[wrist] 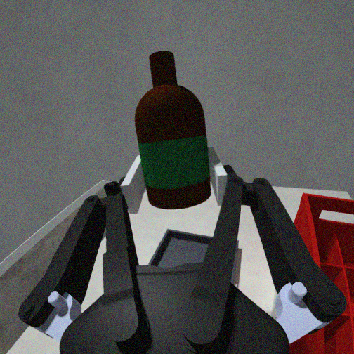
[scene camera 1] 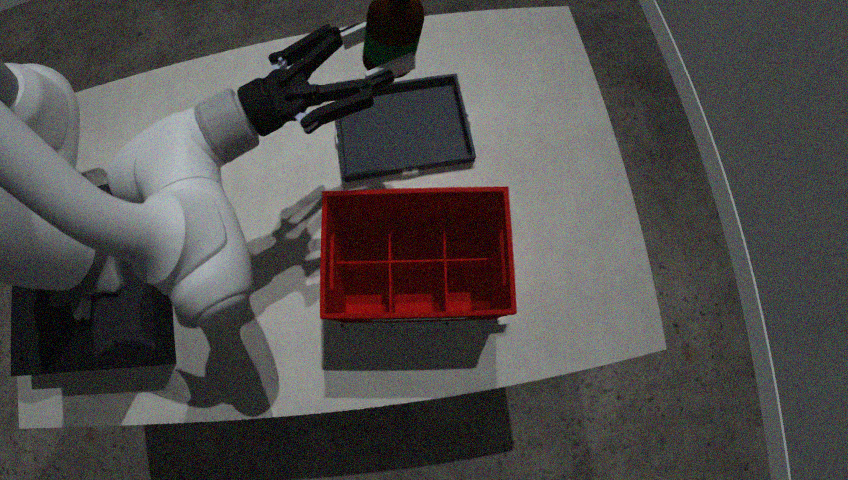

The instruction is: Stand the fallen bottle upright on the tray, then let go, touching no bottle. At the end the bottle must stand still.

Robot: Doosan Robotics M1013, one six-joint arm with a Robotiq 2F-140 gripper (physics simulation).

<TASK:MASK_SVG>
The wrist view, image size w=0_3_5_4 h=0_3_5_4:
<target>gripper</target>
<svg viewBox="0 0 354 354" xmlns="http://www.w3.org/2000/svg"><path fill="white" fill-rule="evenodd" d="M346 298L313 261L306 244L268 180L254 178L252 183L244 182L232 166L221 164L213 147L207 147L209 177L217 205L221 205L203 262L183 263L171 268L138 265L129 214L138 213L145 190L140 155L137 155L126 176L120 178L118 183L110 181L103 185L106 197L90 195L84 199L44 276L20 305L18 317L59 341L60 354L289 354L289 343L304 334L316 332L341 315L346 309ZM105 230L103 294L81 313L81 303ZM241 204L249 205L277 292L274 300L276 319L265 313L230 282Z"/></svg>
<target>brown bottle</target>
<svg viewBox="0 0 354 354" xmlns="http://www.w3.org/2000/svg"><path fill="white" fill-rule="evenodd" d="M156 51L149 55L152 88L140 98L134 114L140 162L148 202L160 209L183 209L200 204L211 195L204 111L197 96L188 88L177 84L173 53L171 51Z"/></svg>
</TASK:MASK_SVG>
